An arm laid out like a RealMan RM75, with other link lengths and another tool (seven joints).
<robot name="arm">
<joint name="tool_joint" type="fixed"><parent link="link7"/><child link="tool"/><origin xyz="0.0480 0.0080 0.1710" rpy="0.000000 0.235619 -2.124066"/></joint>
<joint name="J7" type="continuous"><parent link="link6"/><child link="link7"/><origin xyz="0.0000 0.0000 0.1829" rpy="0.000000 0.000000 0.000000"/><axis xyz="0 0 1"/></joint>
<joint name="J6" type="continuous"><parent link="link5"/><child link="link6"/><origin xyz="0.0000 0.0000 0.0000" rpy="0.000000 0.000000 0.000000"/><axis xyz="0 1 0"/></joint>
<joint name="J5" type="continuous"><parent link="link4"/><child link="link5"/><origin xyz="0.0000 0.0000 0.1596" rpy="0.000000 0.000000 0.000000"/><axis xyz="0 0 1"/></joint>
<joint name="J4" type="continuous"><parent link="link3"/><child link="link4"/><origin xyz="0.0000 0.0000 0.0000" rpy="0.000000 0.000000 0.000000"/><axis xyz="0 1 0"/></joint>
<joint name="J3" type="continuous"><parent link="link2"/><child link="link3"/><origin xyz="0.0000 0.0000 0.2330" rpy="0.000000 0.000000 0.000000"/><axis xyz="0 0 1"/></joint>
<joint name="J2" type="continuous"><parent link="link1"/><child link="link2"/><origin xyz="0.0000 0.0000 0.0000" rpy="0.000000 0.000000 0.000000"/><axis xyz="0 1 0"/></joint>
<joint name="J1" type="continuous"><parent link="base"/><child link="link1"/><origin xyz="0.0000 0.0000 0.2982" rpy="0.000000 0.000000 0.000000"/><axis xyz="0 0 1"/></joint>
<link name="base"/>
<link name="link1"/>
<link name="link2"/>
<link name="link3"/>
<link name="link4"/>
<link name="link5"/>
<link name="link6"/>
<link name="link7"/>
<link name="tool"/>
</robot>
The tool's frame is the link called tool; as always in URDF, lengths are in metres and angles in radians. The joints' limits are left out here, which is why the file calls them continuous.
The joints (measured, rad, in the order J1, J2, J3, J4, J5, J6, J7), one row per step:
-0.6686 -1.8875 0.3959 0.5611 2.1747 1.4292 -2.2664
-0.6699 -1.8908 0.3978 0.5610 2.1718 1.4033 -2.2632
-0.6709 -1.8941 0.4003 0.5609 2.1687 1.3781 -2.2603
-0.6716 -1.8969 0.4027 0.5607 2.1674 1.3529 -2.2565
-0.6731 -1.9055 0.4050 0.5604 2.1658 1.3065 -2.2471
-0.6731 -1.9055 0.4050 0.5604 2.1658 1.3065 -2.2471
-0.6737 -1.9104 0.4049 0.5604 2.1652 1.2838 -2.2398
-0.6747 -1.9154 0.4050 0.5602 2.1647 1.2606 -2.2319
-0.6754 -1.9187 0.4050 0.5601 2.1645 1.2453 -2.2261
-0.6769 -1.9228 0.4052 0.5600 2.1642 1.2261 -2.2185
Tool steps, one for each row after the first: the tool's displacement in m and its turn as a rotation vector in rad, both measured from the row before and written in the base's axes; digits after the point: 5 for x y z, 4 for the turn. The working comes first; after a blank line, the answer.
Tool pose at each row, in the base's axes (x y z in m, rotation vector in rad; the steps are taken from these numbers as rounded here):
-0.17995 0.49950 0.01222 -0.5944 2.8522 0.7934
-0.18400 0.50496 0.01430 -0.6033 2.8503 0.8240
-0.18803 0.51005 0.01627 -0.6124 2.8483 0.8532
-0.19272 0.51480 0.01819 -0.6211 2.8484 0.8828
-0.20065 0.52287 0.02074 -0.6359 2.8471 0.9353
-0.20065 0.52287 0.02074 -0.6359 2.8471 0.9353
-0.20442 0.52665 0.02208 -0.6408 2.8464 0.9623
-0.20812 0.53041 0.02336 -0.6448 2.8462 0.9897
-0.21055 0.53283 0.02423 -0.6467 2.8464 1.0081
-0.21326 0.53593 0.02534 -0.6476 2.8470 1.0311

-0.00405 0.00546 0.00208 0.0175 0.0097 0.0091
-0.00403 0.00509 0.00197 0.0165 0.0094 0.0091
-0.00469 0.00475 0.00192 0.0159 0.0116 0.0092
-0.00793 0.00807 0.00255 0.0283 0.0200 0.0157
0.00000 0.00000 0.00000 0.0000 0.0000 0.0000
-0.00377 0.00378 0.00134 0.0146 0.0106 0.0063
-0.00370 0.00376 0.00128 0.0145 0.0113 0.0059
-0.00243 0.00242 0.00087 0.0096 0.0080 0.0035
-0.00271 0.00310 0.00111 0.0118 0.0105 0.0035

